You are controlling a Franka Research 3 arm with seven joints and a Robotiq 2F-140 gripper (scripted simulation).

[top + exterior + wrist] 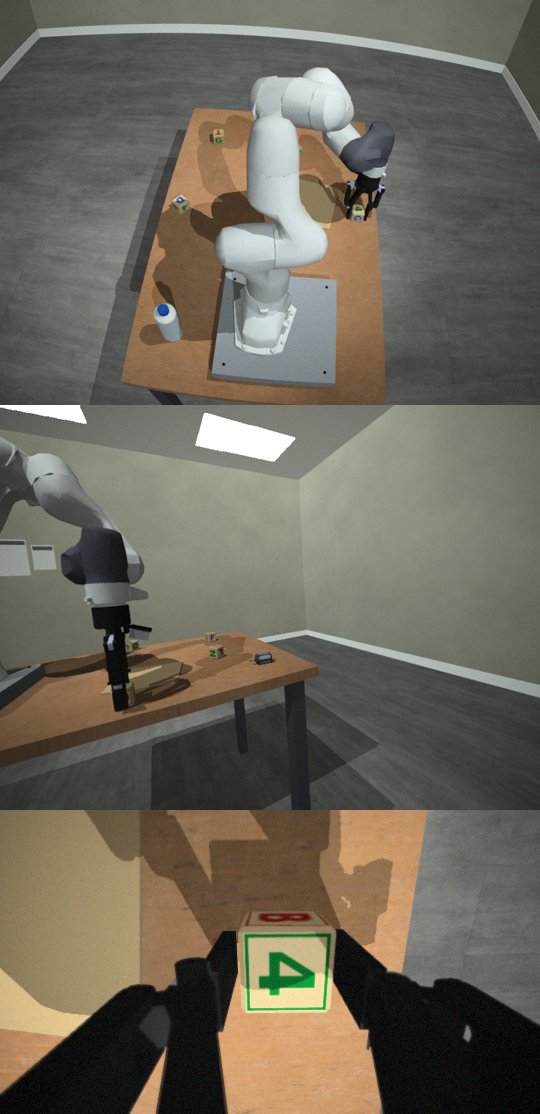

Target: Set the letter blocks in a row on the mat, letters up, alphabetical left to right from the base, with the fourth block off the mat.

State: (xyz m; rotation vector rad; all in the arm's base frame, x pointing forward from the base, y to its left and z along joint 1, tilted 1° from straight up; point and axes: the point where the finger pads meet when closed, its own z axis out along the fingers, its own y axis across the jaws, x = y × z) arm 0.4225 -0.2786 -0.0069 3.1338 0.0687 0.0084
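My hand is 1 cm above the block. Also, from my hand: tan mat: 18 cm to the left, 4 cm ahead, 3 cm below; then small dark object: 40 cm ahead, 8 cm to the left, 2 cm below.
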